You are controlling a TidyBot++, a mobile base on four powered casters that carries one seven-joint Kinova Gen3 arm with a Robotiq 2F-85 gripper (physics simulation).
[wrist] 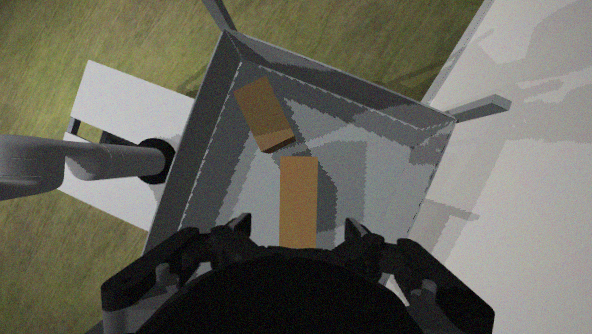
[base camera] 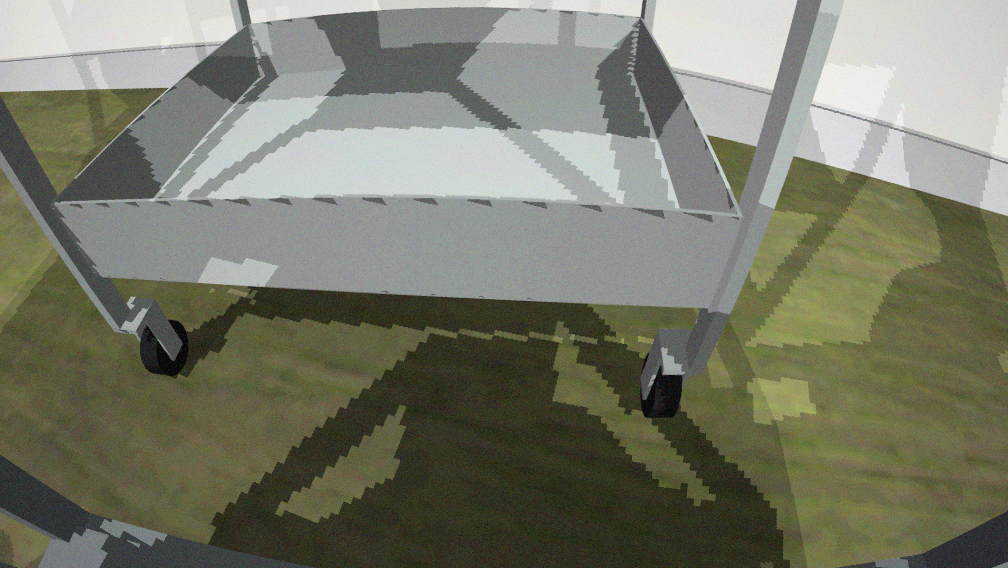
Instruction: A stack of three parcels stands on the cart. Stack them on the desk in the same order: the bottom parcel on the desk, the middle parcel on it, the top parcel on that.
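Seen in the pictures: gripper, between the fingertips: [wrist: 297, 225]; arm's base, origin of its link: [wrist: 152, 161].
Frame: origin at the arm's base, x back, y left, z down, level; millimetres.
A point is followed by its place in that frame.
In the wrist view, two brown parcels show inside the cart's walled top tray. One parcel [wrist: 262, 110] {z -326, x -400, y 229 mm} lies slanted near the tray's upper left corner. The other parcel [wrist: 298, 195] {z -318, x -487, y 139 mm} lies closer, with its near end hidden behind the gripper body. From above I cannot tell whether another parcel is under either one. The cart [base camera: 395, 243] {z 227, x -310, y 63 mm} [wrist: 202, 125] {z -301, x -314, y 181 mm} shows its lower tray in the base camera view. My gripper [wrist: 297, 225] {z -403, x -492, y 129 mm} is open and empty above the tray, with the closer parcel showing between its fingers. The desk does not show in either view.
The white mobile base [wrist: 130, 100] {z 14, x 169, y 166 mm} stands close along the tray's left side, with an arm link [wrist: 115, 161] {z -163, x -43, y 17 mm} above it. Cart posts [base camera: 782, 141] {z 144, x -298, y -118 mm} [wrist: 480, 107] {z -370, x -634, y 311 mm} rise at the corners. A pale wall [wrist: 540, 200] {z -273, x -881, y 272 mm} stands close on the tray's right. Black casters [base camera: 659, 395] {z 356, x -304, y -105 mm} carry the cart.
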